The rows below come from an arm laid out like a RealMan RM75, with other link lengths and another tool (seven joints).
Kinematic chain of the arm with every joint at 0, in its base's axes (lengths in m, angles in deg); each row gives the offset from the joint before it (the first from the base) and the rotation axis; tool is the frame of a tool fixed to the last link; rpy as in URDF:
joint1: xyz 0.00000 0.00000 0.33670 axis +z
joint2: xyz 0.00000 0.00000 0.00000 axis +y
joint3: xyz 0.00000 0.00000 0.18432 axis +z
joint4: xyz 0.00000 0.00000 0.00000 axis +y
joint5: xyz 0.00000 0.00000 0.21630 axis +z
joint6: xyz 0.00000 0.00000 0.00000 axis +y
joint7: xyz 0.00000 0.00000 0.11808 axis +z
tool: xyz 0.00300 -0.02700 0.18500 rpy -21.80 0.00 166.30
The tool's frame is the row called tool.
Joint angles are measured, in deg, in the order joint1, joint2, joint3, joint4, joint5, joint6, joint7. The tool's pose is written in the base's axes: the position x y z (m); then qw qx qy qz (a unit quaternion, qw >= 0). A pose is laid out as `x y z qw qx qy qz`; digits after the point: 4 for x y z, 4 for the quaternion.
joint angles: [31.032 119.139 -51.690 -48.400 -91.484 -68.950 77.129]
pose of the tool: 0.0997 0.4951 0.0855 0.2490 -0.0741 -0.8201 -0.5098
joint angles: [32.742 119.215 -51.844 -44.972 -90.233 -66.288 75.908]
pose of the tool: 0.1029 0.5035 0.0786 0.2479 -0.0887 -0.8154 -0.5156
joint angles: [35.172 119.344 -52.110 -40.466 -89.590 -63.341 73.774]
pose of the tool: 0.1069 0.5103 0.0635 0.2394 -0.0974 -0.8159 -0.5171
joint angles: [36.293 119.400 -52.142 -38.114 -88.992 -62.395 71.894]
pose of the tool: 0.1077 0.5118 0.0559 0.2370 -0.0962 -0.8167 -0.5173
